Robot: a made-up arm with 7 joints. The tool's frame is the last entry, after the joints.
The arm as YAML. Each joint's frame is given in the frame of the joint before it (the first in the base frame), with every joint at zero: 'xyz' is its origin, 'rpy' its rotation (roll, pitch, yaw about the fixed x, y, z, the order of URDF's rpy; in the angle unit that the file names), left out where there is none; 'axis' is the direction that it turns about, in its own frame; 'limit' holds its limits. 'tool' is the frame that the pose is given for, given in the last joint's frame.
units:
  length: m
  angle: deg
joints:
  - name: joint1
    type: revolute
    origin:
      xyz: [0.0, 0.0, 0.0]
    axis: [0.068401, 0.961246, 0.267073]
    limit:
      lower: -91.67
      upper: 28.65
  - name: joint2
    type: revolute
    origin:
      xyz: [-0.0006, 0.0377, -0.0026]
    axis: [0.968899, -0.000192, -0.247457]
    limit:
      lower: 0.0
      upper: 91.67
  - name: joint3
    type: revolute
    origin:
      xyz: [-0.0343, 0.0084, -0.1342]
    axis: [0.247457, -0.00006, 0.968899]
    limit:
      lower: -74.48
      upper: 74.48
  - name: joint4
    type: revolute
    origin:
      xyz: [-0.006, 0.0, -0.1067]
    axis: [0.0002, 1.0, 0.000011]
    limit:
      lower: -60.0
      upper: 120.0
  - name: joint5
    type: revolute
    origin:
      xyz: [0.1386, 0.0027, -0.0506]
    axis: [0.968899, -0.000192, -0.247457]
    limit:
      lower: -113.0
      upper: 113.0
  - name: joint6
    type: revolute
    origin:
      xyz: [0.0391, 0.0, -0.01]
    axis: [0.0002, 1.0, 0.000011]
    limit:
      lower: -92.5
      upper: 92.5
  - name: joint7
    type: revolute
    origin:
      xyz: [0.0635, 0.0, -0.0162]
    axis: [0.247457, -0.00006, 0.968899]
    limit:
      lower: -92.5
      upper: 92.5
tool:
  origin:
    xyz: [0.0, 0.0, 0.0]
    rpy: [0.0, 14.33, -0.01]
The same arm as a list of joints. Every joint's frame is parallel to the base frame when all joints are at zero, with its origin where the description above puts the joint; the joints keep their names.
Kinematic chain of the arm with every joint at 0, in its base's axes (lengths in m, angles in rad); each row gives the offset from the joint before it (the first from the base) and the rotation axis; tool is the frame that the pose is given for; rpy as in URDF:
joint1: xyz 0.0000 0.0000 0.0000 axis 0.068403 0.961235 0.26711
joint2: xyz -0.0006 0.0377 -0.0026 axis 0.968889 -0.0002 -0.247497
joint3: xyz -0.0343 0.0084 -0.1342 axis 0.247497 -0.0001 0.968889
joint4: xyz -0.0060 0.0000 -0.1067 axis 0.0002 1 0
joint5: xyz 0.1386 0.0027 -0.0506 axis 0.968889 -0.0002 -0.247497
joint6: xyz 0.0391 0.0000 -0.0100 axis 0.0002 1 0
joint7: xyz 0.0635 0.0000 -0.0162 axis 0.247497 -0.0001 0.968889
tool: xyz 0.0000 0.0000 0.0000 rpy 0.0000 0.2501 -0.0002
Joint limits (rad, base to tool): -1.5999..0.5000 0.0000..1.5999 -1.2999..1.2999 -1.0472..2.0944 -1.9722..1.9722 -1.6144..1.6144 -1.6144..1.6144

